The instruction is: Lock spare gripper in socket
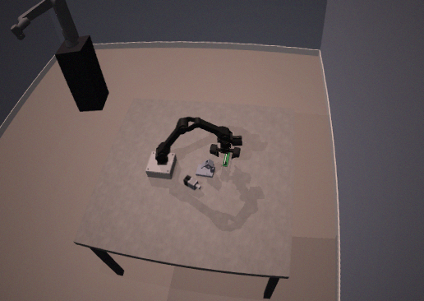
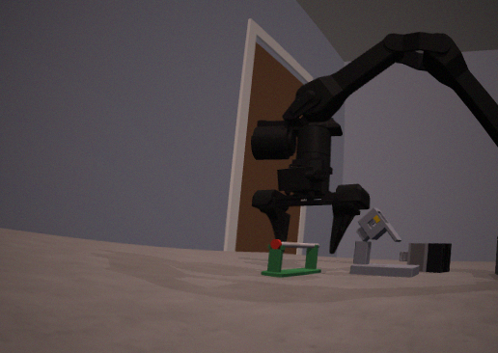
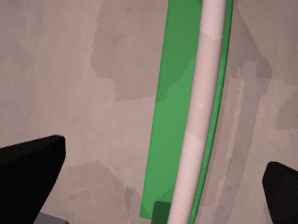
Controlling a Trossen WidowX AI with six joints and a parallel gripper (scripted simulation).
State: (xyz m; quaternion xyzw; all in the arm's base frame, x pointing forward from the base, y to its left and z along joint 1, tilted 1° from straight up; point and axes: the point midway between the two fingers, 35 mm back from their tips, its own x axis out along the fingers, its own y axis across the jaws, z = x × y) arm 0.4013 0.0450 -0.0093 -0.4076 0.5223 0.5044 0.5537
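Right now my gripper tip is 1 cm short of the green cradle, 2 cm to the right of it and 1 cm above it. Round my gripper tip: grey mount: 11 cm behind, 9 cm to the right, 2 cm above; then spare gripper: 20 cm behind, 20 cm to the right.
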